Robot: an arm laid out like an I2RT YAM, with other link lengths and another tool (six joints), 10 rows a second.
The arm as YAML. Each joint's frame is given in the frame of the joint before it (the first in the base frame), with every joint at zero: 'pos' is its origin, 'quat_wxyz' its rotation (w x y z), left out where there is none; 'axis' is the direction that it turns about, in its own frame. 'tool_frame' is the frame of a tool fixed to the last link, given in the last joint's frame.
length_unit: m
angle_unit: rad
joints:
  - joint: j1
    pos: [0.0, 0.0, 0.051]
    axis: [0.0, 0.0, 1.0]
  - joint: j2
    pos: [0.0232, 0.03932, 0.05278]
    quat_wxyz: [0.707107, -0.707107, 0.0, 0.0]
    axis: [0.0, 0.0, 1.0]
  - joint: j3
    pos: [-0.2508, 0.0, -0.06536]
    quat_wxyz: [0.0, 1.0, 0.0, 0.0]
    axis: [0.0, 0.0, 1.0]
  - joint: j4
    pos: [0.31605, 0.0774, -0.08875]
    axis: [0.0, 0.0, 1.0]
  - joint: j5
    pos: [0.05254, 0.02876, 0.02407]
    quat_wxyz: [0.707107, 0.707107, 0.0, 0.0]
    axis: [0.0, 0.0, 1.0]
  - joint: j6
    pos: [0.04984, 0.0, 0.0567]
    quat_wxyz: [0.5, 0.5, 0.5, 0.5]
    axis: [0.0, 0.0, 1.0]
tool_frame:
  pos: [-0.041, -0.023, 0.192]
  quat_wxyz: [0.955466, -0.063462, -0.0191, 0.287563]
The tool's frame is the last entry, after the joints.
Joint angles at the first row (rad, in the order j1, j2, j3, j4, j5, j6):
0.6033 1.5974 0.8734 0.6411 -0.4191 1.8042
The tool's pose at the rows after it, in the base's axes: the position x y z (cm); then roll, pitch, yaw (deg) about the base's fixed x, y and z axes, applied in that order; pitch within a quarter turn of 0, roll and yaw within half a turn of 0:
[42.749 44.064 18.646 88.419 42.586 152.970]
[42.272 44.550 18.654 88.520 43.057 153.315]
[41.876 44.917 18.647 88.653 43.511 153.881]
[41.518 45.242 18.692 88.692 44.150 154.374]
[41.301 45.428 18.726 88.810 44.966 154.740]
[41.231 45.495 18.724 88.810 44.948 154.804]
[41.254 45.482 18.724 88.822 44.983 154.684]
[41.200 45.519 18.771 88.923 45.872 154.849]
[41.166 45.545 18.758 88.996 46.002 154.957]
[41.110 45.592 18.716 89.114 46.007 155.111]
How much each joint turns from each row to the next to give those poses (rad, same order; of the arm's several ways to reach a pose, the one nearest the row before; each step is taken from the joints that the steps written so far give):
0.0286 0.0000 0.0000 -0.0008 0.0245 -0.0256
0.0149 0.0000 0.0000 -0.0004 0.0106 -0.0076
0.0088 0.0000 0.0000 -0.0011 0.0012 -0.0084
0.0072 0.0001 0.0000 0.0004 0.0000 -0.0110
0.0038 -0.0001 0.0000 -0.0004 0.0000 -0.0145
0.0019 0.0001 0.0000 0.0000 0.0008 0.0003
0.0008 -0.0001 0.0000 0.0000 0.0030 -0.0004
0.0000 0.0000 0.0000 0.0000 -0.0004 -0.0156
0.0004 0.0000 0.0000 -0.0008 -0.0004 -0.0027
0.0011 0.0000 0.0000 -0.0015 0.0000 -0.0007

